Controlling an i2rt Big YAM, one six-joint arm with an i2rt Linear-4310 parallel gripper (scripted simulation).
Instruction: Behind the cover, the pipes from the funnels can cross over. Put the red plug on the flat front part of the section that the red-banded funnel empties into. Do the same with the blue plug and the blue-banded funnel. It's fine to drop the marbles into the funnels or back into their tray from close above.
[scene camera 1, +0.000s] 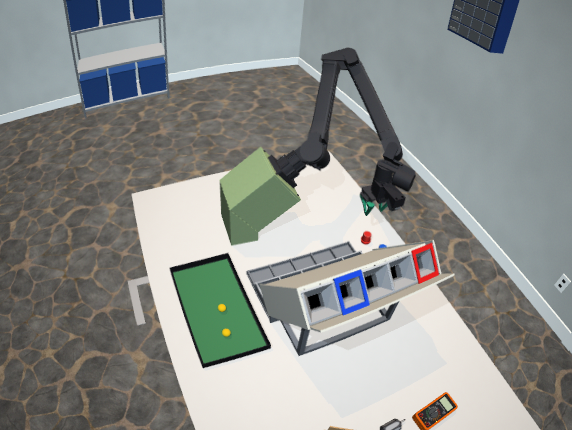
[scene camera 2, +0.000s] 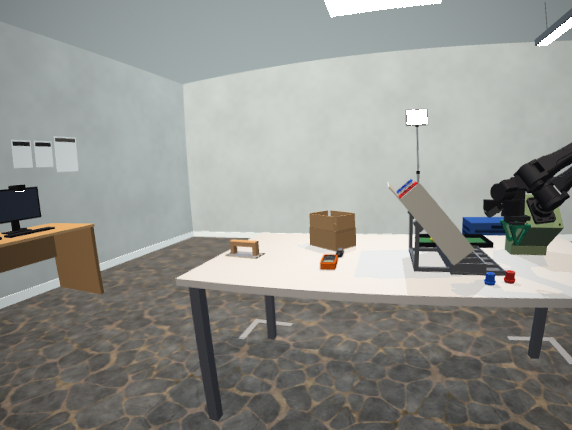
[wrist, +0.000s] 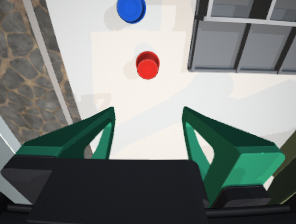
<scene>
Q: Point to a cardboard box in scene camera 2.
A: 336, 231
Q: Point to my gripper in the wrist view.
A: At 148, 112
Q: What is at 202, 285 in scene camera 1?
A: A green tray.
</scene>
